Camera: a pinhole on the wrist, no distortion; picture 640 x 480 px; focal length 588.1 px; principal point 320.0 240.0 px. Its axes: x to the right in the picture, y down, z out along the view. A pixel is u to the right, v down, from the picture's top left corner.
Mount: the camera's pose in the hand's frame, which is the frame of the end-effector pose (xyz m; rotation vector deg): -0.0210 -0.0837 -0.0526 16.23 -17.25 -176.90
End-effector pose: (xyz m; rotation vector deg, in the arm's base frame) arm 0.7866 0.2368 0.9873 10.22 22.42 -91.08
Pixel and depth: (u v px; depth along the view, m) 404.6 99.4 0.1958
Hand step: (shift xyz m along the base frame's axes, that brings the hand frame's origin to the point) 0.0186 0.0360 0.1432
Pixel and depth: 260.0 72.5 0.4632
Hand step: 0.1848 -0.0794 0.3517
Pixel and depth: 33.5 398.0 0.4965
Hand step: -0.0554 -0.2930 0.4297
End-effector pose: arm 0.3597 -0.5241 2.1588 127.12 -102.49 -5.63
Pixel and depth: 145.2 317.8 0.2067
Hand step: 0.0276 -0.0183 -0.1738
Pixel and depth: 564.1 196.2 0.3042
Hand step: -0.0863 0.1572 -0.2326
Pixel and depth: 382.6 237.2 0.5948
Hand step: -0.1890 0.0882 -0.5037
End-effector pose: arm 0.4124 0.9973 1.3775 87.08 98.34 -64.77
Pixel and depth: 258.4 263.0 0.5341
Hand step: -0.0419 -0.4471 -0.1721
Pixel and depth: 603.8 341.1 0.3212
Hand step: -0.0657 -0.3223 0.1015
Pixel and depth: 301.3 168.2 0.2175
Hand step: -0.0228 -0.1602 -0.0231
